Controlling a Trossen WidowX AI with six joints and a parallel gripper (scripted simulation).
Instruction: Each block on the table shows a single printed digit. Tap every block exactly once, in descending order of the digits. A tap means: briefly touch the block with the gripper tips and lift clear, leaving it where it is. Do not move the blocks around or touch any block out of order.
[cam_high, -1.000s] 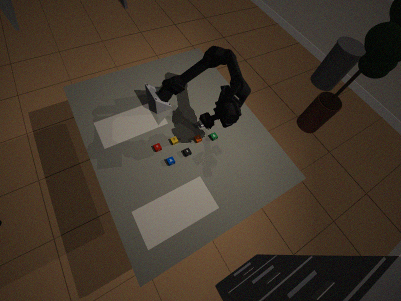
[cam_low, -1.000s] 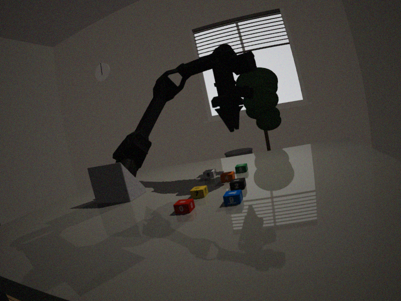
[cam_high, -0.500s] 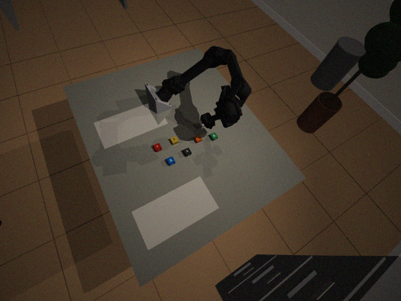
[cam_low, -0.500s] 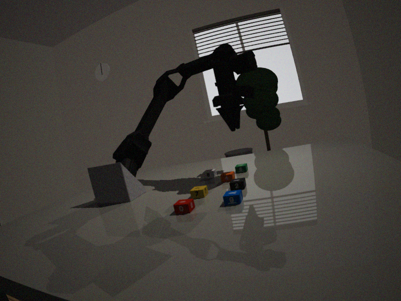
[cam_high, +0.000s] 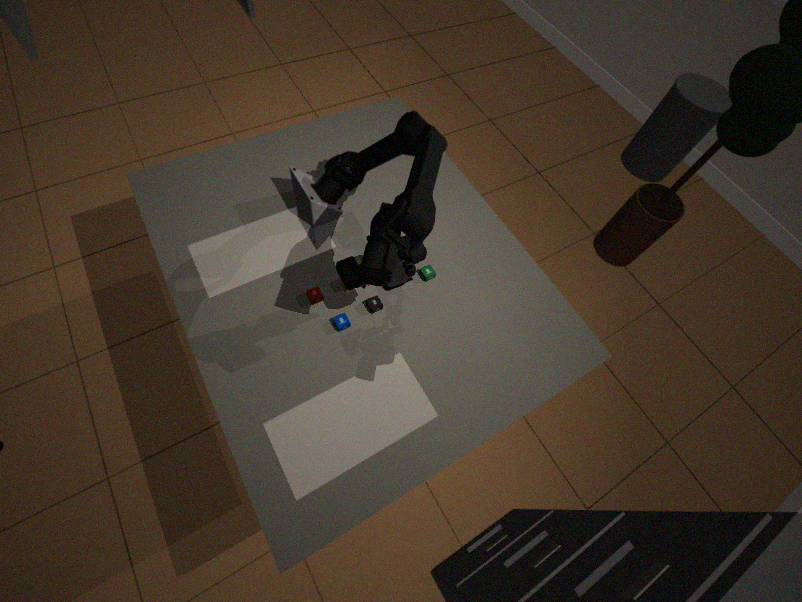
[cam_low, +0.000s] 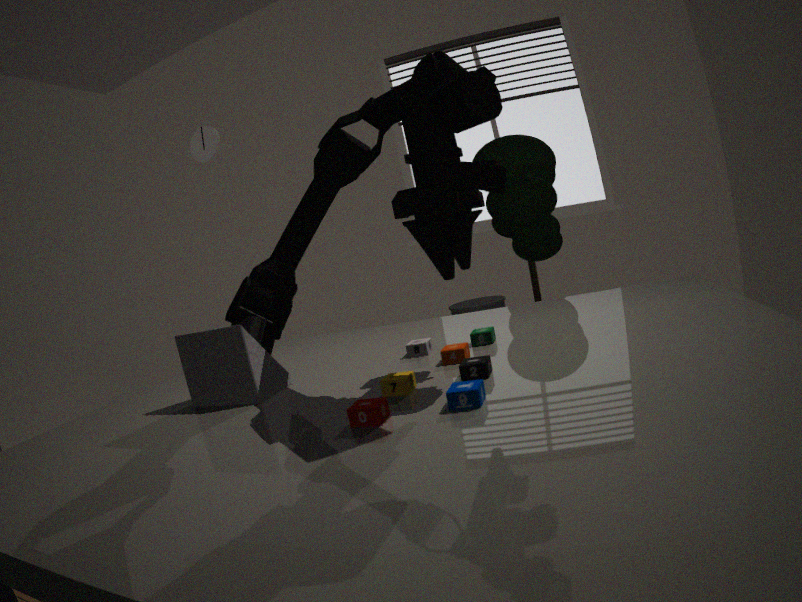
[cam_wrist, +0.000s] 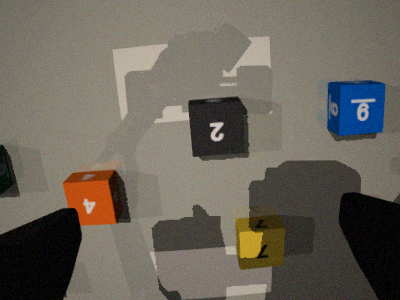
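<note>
Now: the blue block 110 mm below my gripper tip, 100 mm to the right of it and 10 mm behind it. Round my gripper tip: orange block: 110 mm below, 80 mm to the left, 30 mm behind; then black block: 110 mm below, 10 mm to the right; then yellow block: 110 mm below, 90 mm behind, 20 mm to the right.
</note>
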